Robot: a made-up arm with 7 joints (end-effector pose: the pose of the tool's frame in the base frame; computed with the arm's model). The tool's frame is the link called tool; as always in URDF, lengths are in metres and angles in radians.
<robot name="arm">
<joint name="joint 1" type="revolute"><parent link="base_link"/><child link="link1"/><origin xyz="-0.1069 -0.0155 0.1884" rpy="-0.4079 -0.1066 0.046"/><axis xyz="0 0 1"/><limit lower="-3.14" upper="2.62"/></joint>
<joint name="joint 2" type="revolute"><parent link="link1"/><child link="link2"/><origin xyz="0.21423 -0.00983 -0.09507" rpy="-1.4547 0 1.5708"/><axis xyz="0 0 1"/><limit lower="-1.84" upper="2.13"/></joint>
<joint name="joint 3" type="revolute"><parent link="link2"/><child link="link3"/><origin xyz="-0.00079 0.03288 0.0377" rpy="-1.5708 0 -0.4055"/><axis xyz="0 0 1"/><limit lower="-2.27" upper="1.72"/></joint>
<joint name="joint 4" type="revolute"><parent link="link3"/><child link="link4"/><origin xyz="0.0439 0.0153 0.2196" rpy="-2.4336 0.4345 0.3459"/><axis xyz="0 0 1"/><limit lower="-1.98" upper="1.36"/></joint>
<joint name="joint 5" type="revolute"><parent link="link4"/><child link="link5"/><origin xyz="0.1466 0.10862 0.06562" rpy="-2.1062 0.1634 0.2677"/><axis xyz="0 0 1"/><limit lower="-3.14" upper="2.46"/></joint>
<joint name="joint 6" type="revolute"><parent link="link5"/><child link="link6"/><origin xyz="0.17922 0.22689 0.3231" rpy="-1.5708 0 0.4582"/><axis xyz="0 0 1"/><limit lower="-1.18" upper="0.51"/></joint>
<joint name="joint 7" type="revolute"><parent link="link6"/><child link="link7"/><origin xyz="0.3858 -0.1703 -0.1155" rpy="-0.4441 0.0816 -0.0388"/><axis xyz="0 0 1"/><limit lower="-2.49" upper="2.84"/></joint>
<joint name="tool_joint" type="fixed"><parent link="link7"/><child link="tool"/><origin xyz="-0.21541 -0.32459 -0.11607" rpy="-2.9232 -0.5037 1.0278"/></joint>
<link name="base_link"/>
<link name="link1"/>
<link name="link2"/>
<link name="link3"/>
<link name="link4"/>
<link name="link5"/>
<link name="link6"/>
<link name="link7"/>
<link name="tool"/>
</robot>
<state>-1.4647 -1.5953 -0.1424 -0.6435 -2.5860 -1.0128 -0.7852</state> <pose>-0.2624 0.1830 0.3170 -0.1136 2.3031 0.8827</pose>
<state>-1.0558 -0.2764 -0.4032 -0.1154 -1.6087 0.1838 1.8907</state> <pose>-0.8728 0.0485 0.8208 2.9056 0.4644 -0.7045</pose>
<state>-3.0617 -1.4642 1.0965 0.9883 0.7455 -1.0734 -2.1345</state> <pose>-0.3029 0.1415 0.8718 -1.3531 0.4216 -1.0846</pose>
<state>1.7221 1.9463 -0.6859 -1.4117 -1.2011 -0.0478 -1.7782</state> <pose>-0.1620 -0.1736 -0.4782 1.9961 -0.1179 -1.3333</pose>
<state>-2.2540 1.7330 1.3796 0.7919 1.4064 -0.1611 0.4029</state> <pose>-0.4787 0.1741 -0.9224 1.2463 -1.7317 1.8098</pose>
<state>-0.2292 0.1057 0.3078 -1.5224 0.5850 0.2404 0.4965</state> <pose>0.4478 0.7413 -0.7045 -0.8885 1.1173 -1.5854</pose>
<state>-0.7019 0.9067 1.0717 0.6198 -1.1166 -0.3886 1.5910</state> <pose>0.0027 0.9462 -0.4470 1.0938 -1.0958 -0.5915</pose>
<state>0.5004 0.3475 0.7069 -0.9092 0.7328 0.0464 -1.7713</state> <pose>0.2521 0.3899 -0.4748 -0.6026 2.1633 1.0676</pose>
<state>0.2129 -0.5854 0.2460 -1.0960 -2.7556 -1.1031 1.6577</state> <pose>-0.3364 0.5834 0.9350 -2.8780 0.9928 0.7472</pose>
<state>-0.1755 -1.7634 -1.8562 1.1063 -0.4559 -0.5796 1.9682</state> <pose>0.9418 0.3398 -0.8351 0.8331 -0.2239 2.9555</pose>
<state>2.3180 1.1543 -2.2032 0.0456 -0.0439 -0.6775 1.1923</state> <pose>0.1716 1.1939 0.3865 1.1713 -0.7768 -1.1012</pose>
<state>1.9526 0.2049 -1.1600 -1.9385 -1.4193 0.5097 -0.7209</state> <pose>-0.7890 -0.4927 0.2077 -0.5408 0.6876 2.0891</pose>
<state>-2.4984 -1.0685 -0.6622 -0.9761 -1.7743 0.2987 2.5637</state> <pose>-0.9190 0.4819 0.3134 -2.3262 -0.0831 -0.7972</pose>
